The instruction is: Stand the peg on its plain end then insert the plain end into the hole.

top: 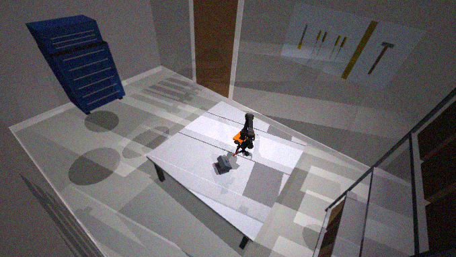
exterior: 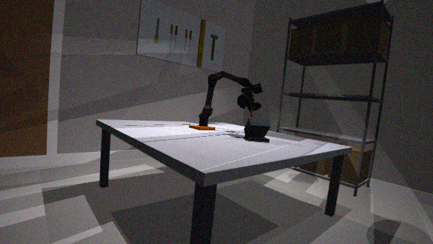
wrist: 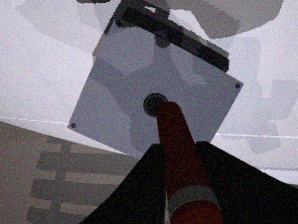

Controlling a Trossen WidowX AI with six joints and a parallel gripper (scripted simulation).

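The sloped panel is 100 mm ahead of my gripper tip, 60 mm to the right of it and 100 mm below it. From my gripper tip the other things lie so: red peg 10 mm behind, 10 mm to the left, 10 mm above.
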